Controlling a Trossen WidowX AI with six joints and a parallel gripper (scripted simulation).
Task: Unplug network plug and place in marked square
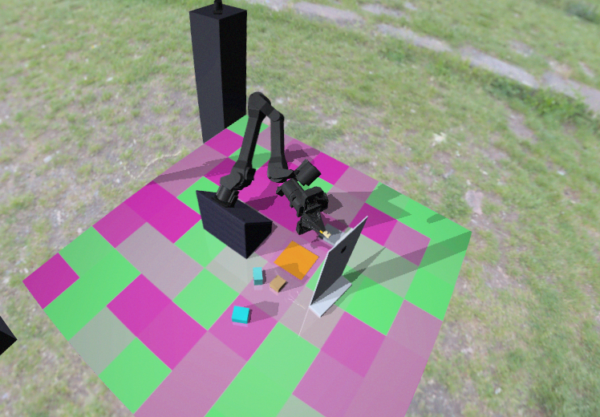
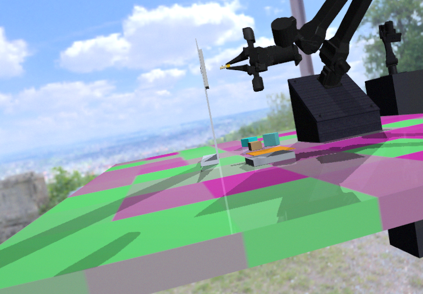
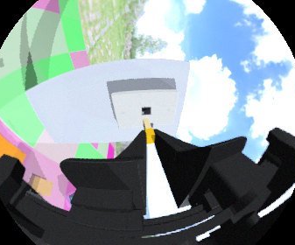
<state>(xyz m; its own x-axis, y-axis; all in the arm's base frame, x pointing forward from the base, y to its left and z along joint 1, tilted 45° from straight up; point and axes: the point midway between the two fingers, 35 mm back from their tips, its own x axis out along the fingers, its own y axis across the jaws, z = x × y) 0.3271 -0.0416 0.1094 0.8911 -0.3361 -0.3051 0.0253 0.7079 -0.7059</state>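
My gripper tip is 280 mm above the orange marked square, 80 mm past it and 30 mm to the right of it. Also, from my gripper tip: grey panel (110 mm below, 80 mm ahead, 20 mm to the right); then yellow network plug (10 mm ahead); then brown block (270 mm below, 100 mm to the right, 80 mm behind).
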